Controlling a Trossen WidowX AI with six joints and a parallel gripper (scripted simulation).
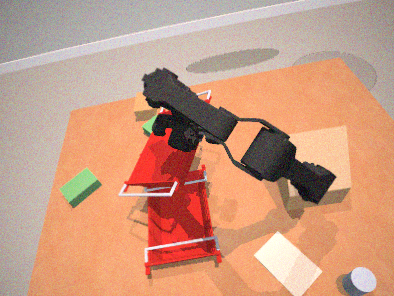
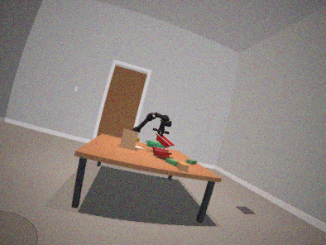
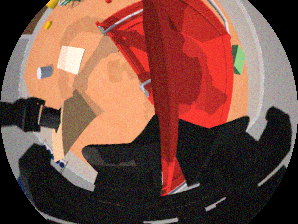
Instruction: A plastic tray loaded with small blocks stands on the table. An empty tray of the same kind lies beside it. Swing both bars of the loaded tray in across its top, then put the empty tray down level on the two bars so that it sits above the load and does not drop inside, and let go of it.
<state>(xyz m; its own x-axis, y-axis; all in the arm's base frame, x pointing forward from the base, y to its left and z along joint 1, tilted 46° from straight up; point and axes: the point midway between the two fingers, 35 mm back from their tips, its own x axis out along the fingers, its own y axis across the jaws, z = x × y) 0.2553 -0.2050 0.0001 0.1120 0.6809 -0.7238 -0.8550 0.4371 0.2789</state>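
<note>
The red tray is 70 mm ahead of my gripper tip and 40 mm to the right of it. From my gripper tip the other things lie so: tan block 430 mm to the right, 170 mm below, 150 mm ahead; tiny red cube 190 mm below, 190 mm ahead, 180 mm to the right; white sheet 320 mm to the left, 200 mm below, 160 mm behind.
</note>
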